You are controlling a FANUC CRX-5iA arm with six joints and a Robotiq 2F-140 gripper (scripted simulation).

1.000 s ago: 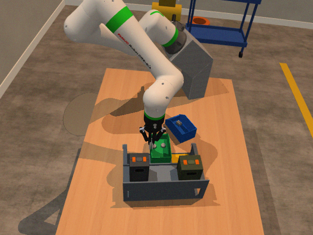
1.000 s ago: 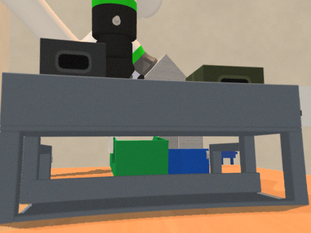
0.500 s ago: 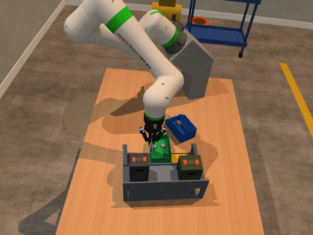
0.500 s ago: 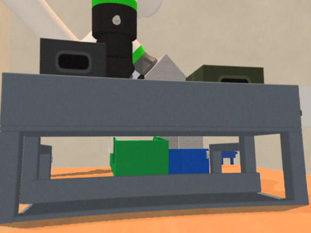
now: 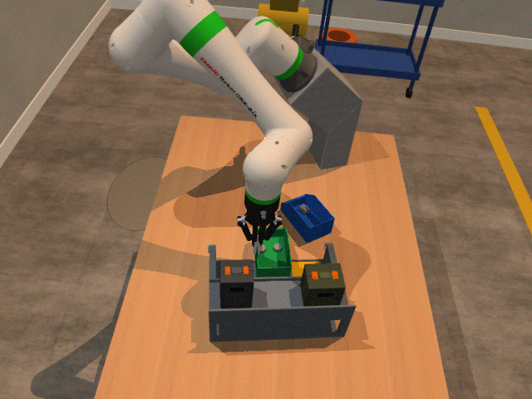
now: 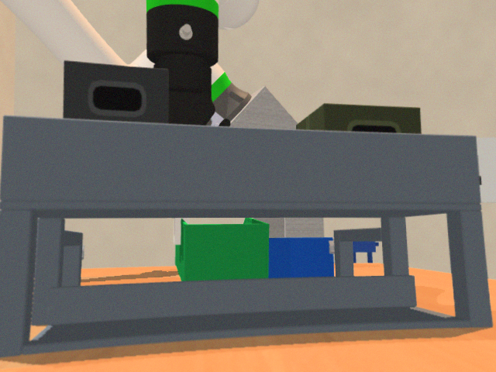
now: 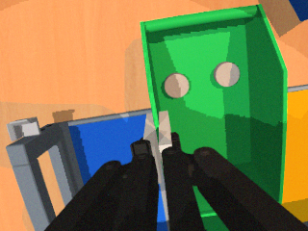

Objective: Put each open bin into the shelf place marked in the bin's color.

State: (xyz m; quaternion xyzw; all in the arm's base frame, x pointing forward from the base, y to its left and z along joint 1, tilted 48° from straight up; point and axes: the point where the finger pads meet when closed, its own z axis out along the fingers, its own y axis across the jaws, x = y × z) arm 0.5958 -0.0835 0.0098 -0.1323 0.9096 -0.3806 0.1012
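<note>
My gripper is now 5 cm to the right of the green bin, 4 cm above it and 2 cm past it. Also, from my hand: black box 19 cm ahead, 6 cm above, 4 cm to the right; then olive box 19 cm to the left, 15 cm ahead, 5 cm above; then blue bin 21 cm behind, 15 cm to the left, 6 cm below.
</note>
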